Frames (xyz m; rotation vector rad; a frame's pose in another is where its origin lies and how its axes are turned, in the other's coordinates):
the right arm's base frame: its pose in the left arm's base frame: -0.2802 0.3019 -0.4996 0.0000 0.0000 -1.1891
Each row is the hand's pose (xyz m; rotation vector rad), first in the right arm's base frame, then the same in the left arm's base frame.
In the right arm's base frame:
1: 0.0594 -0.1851 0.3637 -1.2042 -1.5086 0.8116
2: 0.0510 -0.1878 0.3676 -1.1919 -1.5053 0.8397
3: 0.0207 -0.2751 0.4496 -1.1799 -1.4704 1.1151
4: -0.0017 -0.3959 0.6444 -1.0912 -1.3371 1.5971
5: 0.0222 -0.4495 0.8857 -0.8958 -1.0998 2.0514
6: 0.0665 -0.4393 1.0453 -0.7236 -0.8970 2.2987
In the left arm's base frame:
1: -0.4299 0.1778 -0.1359 -1.7647 -0.5509 -0.0050
2: -0.4355 0.1846 -0.1320 -1.7484 -0.5534 0.0180
3: -0.5278 0.1802 -0.0500 -1.6722 -0.5173 0.2709
4: -0.6482 0.1560 0.1448 -1.4623 -0.4392 0.6846
5: -0.6891 0.1139 0.3861 -1.1498 -0.3465 1.0418
6: -0.6631 0.0765 0.5457 -0.9112 -0.2793 1.2257

